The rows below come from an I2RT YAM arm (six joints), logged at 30 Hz.
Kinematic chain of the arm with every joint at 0, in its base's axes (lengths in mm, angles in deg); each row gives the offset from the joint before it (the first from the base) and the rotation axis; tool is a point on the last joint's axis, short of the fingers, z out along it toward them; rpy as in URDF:
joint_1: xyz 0 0 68 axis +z
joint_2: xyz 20 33.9 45.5 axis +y
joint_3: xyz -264 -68.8 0 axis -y
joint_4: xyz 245 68.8 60 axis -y
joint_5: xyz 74 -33.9 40.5 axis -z
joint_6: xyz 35.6 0 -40.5 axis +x
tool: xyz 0 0 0 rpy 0 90 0
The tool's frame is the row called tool.
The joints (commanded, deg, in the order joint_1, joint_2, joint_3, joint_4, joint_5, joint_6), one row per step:
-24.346 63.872 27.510 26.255 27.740 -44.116
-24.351 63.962 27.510 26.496 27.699 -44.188
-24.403 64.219 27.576 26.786 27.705 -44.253
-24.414 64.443 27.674 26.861 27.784 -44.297
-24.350 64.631 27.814 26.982 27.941 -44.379
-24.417 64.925 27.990 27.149 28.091 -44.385
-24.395 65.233 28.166 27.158 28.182 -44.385
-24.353 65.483 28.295 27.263 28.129 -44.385
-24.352 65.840 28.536 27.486 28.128 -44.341
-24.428 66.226 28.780 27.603 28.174 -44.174
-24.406 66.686 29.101 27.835 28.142 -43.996
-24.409 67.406 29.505 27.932 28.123 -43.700
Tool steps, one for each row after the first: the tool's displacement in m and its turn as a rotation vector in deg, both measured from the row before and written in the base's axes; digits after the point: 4 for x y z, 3 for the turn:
0.0003 -0.0001 0.0001 -0.099 -0.084 0.046
0.0006 -0.0005 -0.0001 -0.081 -0.039 -0.048
0.0006 -0.0004 -0.0002 -0.018 0.087 -0.082
0.0007 -0.0001 0.0003 -0.104 0.009 -0.078
0.0007 -0.0007 0.0002 -0.047 -0.029 -0.214
0.0009 -0.0004 -0.0002 0.037 0.118 -0.068
0.0009 -0.0002 0.0000 0.015 0.011 0.094
0.0012 -0.0005 0.0004 -0.018 -0.132 -0.005
0.0011 -0.0009 0.0001 0.103 -0.106 -0.146
0.0016 -0.0006 0.0005 0.073 -0.227 0.027
0.0022 -0.0010 -0.0004 0.270 -0.035 -0.029

